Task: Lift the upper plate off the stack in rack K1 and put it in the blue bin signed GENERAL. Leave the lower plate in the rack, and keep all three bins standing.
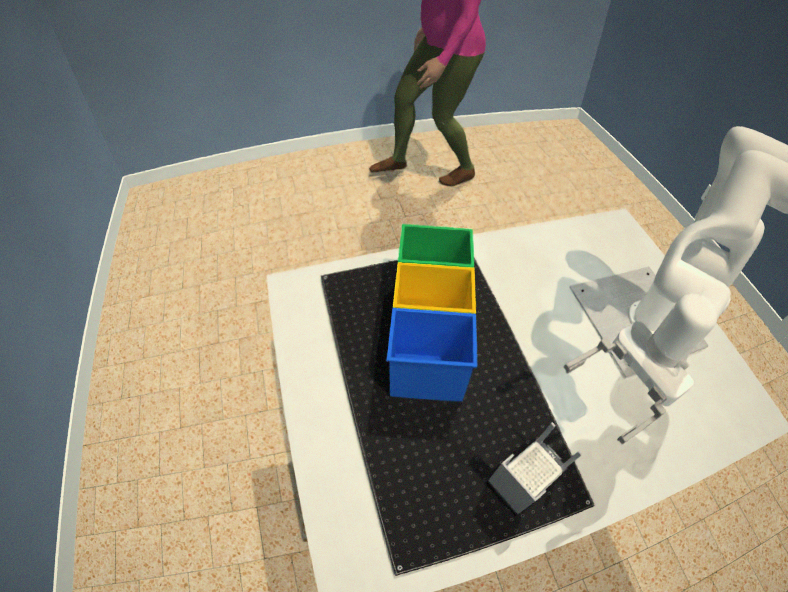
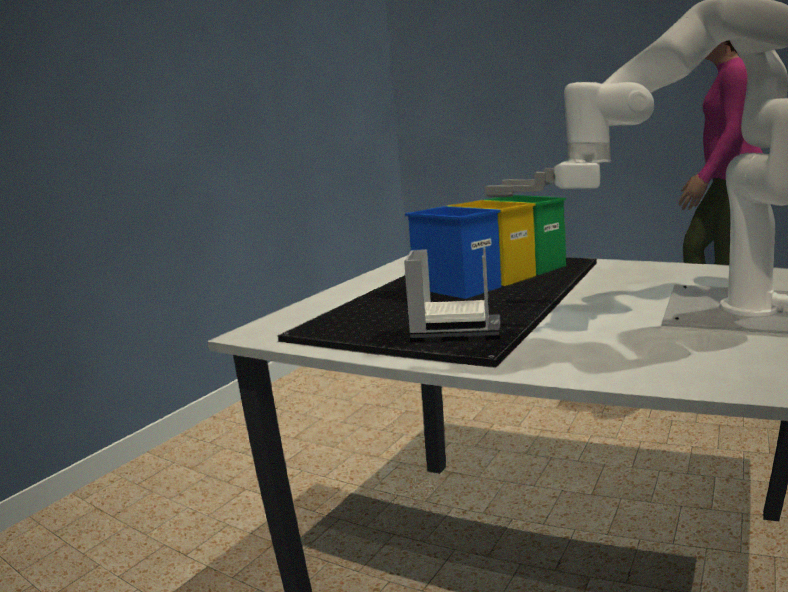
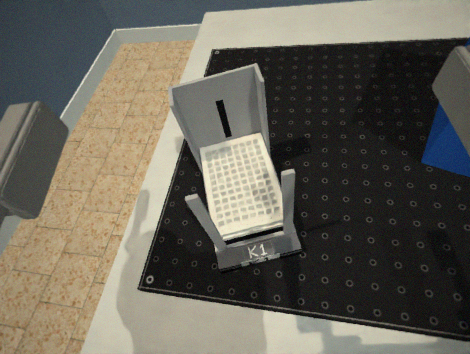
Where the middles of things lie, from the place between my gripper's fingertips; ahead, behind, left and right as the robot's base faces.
Right now my hand is 8 cm short of the white plate (image 1: 535, 468), 5 cm to the right of it and 22 cm above it. The rest, counted from my hand: green bin (image 1: 419, 244): 19 cm ahead, 49 cm to the right, 17 cm below; blue bin (image 1: 431, 354): 25 cm ahead, 23 cm to the right, 17 cm below; yellow bin (image 1: 418, 286): 22 cm ahead, 36 cm to the right, 17 cm below.
